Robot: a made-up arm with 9 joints.
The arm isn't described. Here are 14 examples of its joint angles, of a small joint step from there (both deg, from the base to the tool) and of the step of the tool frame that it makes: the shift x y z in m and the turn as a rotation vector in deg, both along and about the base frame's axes.
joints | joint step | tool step
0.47 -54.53 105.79 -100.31 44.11 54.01 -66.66 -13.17 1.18 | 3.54 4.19 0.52 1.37 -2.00 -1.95 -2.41 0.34 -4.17 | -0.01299 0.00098 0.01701 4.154 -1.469 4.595
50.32 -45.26 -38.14 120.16 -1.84 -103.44 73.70 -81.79 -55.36 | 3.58 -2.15 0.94 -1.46 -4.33 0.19 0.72 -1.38 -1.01 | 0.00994 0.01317 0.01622 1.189 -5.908 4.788
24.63 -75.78 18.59 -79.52 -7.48 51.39 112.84 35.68 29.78 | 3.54 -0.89 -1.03 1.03 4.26 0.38 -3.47 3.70 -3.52 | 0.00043 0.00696 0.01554 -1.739 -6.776 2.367
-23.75 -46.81 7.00 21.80 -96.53 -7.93 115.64 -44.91 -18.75 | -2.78 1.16 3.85 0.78 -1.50 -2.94 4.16 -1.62 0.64 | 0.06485 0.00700 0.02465 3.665 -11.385 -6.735
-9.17 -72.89 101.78 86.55 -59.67 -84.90 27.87 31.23 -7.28 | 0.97 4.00 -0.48 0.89 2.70 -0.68 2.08 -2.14 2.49 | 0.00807 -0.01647 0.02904 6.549 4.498 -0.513
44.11 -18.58 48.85 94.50 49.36 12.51 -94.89 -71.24 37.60 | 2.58 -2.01 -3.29 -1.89 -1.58 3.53 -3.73 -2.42 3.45 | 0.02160 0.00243 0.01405 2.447 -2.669 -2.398
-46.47 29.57 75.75 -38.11 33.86 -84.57 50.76 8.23 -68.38 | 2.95 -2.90 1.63 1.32 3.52 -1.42 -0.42 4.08 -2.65 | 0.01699 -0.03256 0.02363 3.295 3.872 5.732
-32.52 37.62 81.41 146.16 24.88 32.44 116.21 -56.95 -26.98 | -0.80 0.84 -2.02 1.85 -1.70 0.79 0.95 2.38 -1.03 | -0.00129 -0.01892 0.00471 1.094 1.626 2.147
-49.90 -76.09 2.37 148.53 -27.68 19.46 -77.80 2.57 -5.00 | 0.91 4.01 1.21 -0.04 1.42 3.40 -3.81 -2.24 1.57 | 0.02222 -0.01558 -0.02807 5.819 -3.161 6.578
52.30 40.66 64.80 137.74 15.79 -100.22 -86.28 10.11 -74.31 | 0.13 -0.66 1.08 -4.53 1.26 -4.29 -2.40 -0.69 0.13 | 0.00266 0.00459 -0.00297 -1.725 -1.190 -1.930
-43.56 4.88 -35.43 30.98 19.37 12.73 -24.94 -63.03 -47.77 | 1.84 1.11 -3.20 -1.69 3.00 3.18 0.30 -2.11 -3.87 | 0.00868 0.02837 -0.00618 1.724 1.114 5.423
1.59 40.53 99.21 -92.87 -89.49 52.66 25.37 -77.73 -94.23 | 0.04 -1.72 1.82 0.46 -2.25 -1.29 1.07 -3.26 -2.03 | 0.00153 -0.00110 -0.01734 -0.719 -6.422 1.221
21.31 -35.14 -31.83 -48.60 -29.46 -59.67 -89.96 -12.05 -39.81 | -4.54 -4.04 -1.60 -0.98 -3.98 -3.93 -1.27 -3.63 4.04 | 0.01939 0.02276 -0.01995 -3.806 2.455 -5.373
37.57 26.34 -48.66 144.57 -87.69 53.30 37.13 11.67 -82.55 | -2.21 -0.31 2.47 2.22 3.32 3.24 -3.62 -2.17 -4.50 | -0.00792 0.02001 -0.03887 -3.576 4.636 4.422
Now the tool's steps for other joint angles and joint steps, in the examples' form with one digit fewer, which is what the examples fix.
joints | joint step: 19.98 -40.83 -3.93 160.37 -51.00 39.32 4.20 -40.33 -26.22 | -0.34 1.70 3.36 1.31 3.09 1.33 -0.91 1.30 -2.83
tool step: -0.0198 -0.0447 -0.0202 5.04 1.92 -7.68
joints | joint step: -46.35 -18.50 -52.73 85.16 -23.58 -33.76 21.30 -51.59 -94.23 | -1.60 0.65 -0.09 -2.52 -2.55 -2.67 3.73 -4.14 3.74
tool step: 0.0030 0.0396 0.0354 -9.47 -1.80 4.99
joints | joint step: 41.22 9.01 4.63 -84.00 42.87 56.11 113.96 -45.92 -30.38 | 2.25 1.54 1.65 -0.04 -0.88 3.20 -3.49 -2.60 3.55
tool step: -0.0021 0.0157 -0.0123 5.20 0.15 -2.11
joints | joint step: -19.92 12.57 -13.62 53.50 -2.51 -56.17 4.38 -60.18 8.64 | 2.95 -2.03 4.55 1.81 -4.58 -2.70 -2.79 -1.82 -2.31
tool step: -0.0017 -0.0033 0.0000 -3.93 6.97 -3.99
